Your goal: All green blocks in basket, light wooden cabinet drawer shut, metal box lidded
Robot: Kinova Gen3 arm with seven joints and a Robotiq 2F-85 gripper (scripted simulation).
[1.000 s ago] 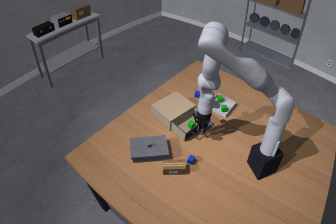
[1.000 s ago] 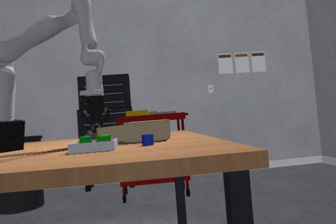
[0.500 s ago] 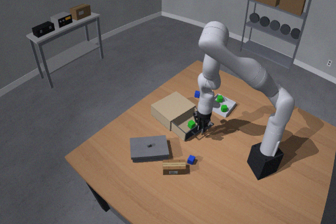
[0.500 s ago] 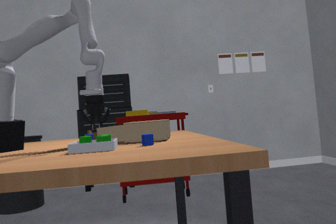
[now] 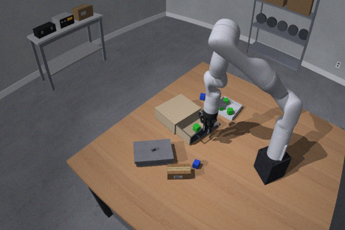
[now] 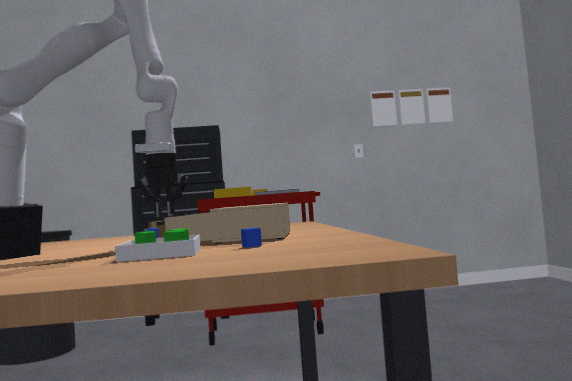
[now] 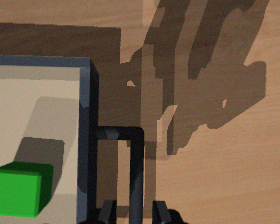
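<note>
Right now my hand is 90 mm short of the drawer, 50 mm above it and 10 mm to the left of it. Round my hand: grey lid 260 mm to the left, 140 mm ahead, 40 mm below; cardboard box 270 mm to the left, 50 mm below, 30 mm behind; light wooden cabinet 160 mm ahead, 50 mm below, 20 mm to the right.
</note>
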